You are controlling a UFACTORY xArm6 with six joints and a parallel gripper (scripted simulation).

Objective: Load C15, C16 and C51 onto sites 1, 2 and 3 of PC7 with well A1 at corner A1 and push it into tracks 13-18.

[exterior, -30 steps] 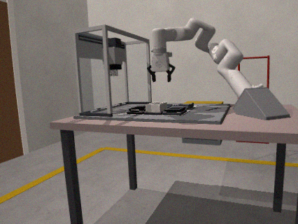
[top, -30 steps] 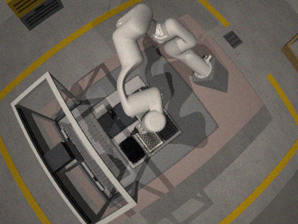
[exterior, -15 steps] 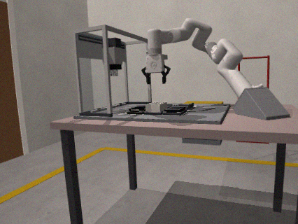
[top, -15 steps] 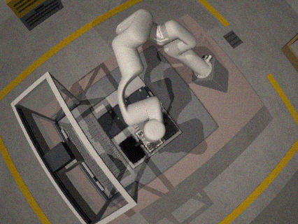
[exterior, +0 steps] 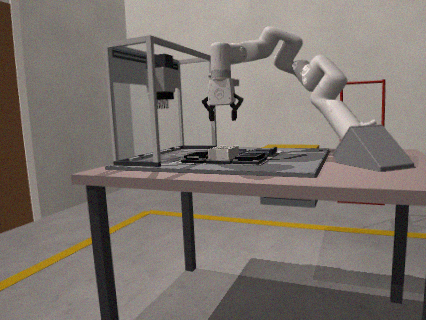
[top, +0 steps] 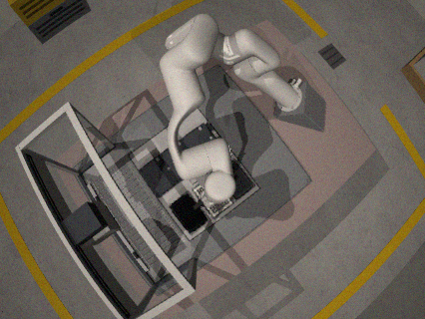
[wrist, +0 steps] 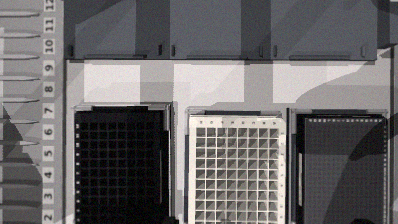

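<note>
The pale well plate is 13 cm below my hand. Round my hand: black 96-well plate: 11 cm ahead, 3 cm to the right, 15 cm below; then plate carrier PC7: 4 cm behind, 18 cm to the right, 15 cm below; then A1 mark: 6 cm behind, 5 cm to the right, 16 cm below.
</note>
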